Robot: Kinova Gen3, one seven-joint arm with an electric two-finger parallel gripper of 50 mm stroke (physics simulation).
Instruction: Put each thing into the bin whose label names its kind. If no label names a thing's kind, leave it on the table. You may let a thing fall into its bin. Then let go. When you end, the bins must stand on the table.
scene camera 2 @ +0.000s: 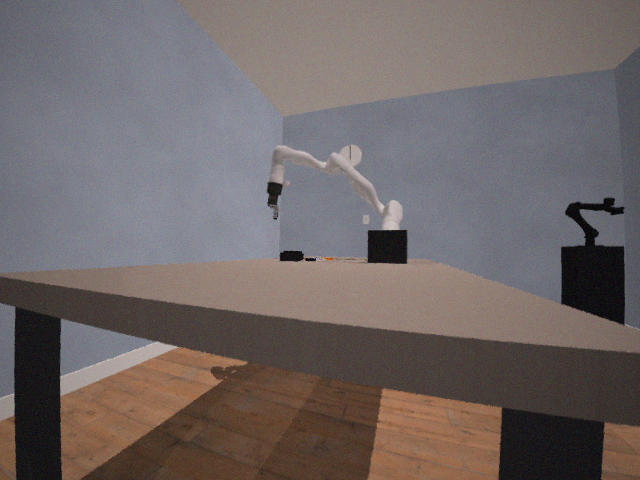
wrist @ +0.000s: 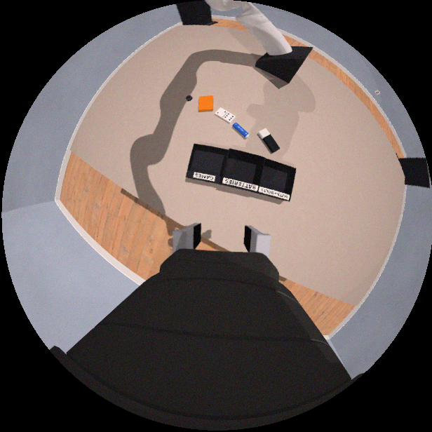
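Seen in the pictures: gripper, fingertip midpoint: [scene camera 2: 275, 218]; arm's base, link origin: [scene camera 2: 389, 247].
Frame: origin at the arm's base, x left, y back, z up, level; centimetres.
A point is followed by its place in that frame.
Observation:
My gripper [scene camera 2: 275, 212] @[x 15.4, y -56.0, z 13.9 cm] [wrist: 222, 233] is open and empty, high above the table. Three joined black bins stand on the table: the GAMES bin [wrist: 208, 162], the BATTERIES bin [wrist: 242, 167] and the NUTS+BOLTS bin [wrist: 275, 178]; they look empty. Beside them in the wrist view lie a black and white block [wrist: 270, 142], a blue battery [wrist: 240, 130], a white domino [wrist: 225, 115], an orange square thing [wrist: 205, 103] and a small dark round thing [wrist: 189, 98], perhaps a nut. In the scene view the bins [scene camera 2: 291, 255] @[x 24.8, y -39.8, z -4.7 cm] show small and their insides are hidden.
The table [scene camera 2: 289, 294] @[x 94.6, y 2.1, z -7.4 cm] [wrist: 340, 215] bears the arm's black base block [scene camera 2: 387, 246] @[x 8.3, y 0.6, z 0.2 cm] [wrist: 286, 65]. A second, black arm [scene camera 2: 584, 219] stands on a black pedestal [scene camera 2: 592, 279] off to the right in the scene view. The arm's shadow falls across the table.

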